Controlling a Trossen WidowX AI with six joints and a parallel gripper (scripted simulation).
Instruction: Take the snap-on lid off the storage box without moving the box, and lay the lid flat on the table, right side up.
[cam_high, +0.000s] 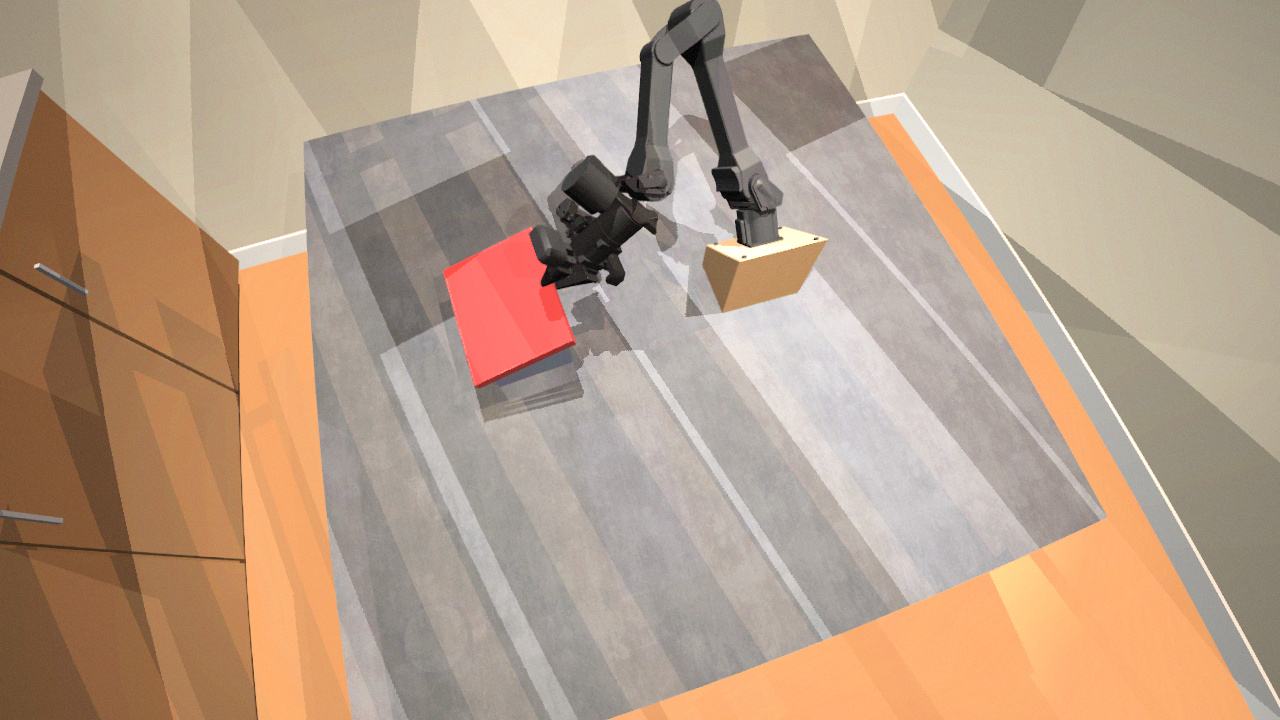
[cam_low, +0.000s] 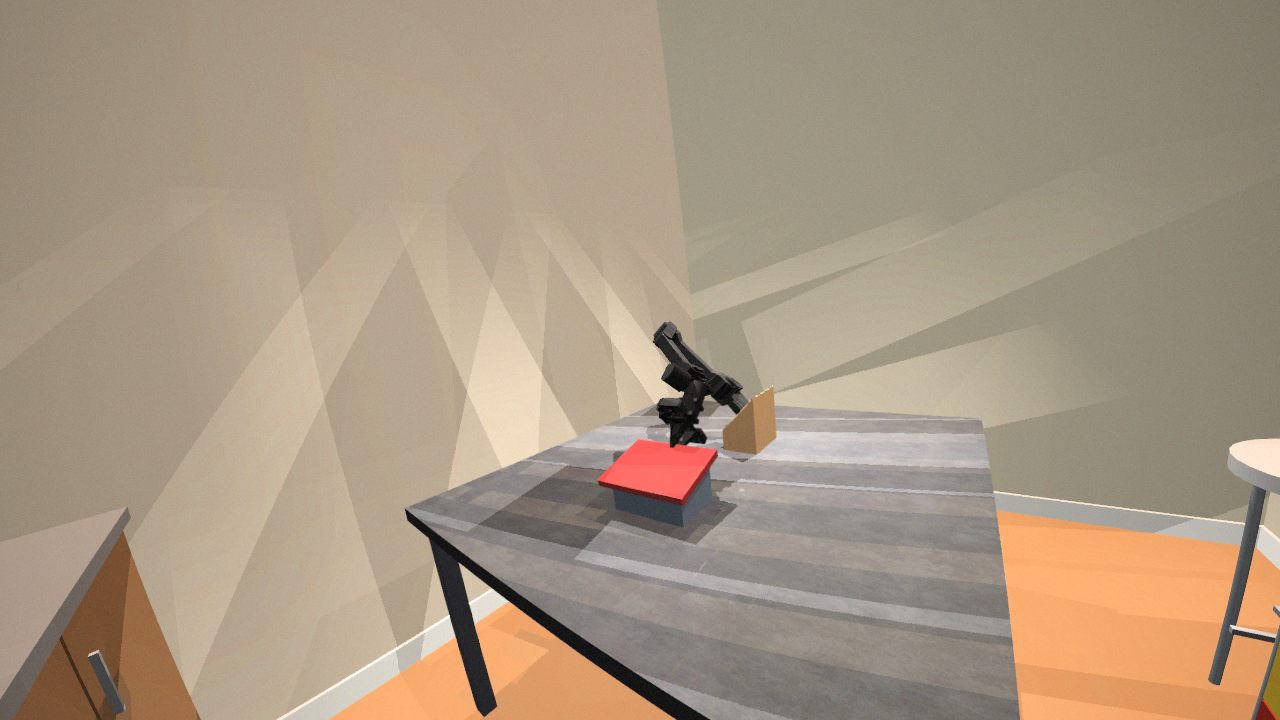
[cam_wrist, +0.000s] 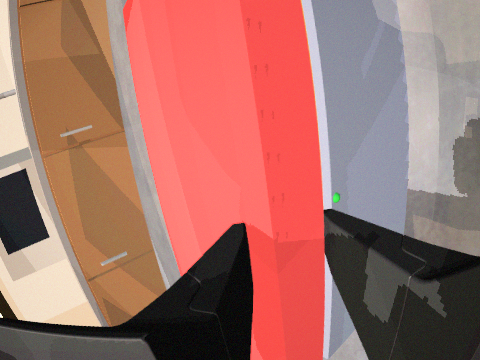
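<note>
Right now my gripper tip is 80 mm short of the red lid, 10 mm to the right of it and 10 mm above it. Also, from my gripper tip: storage box 70 mm ahead, 70 mm below.
</note>
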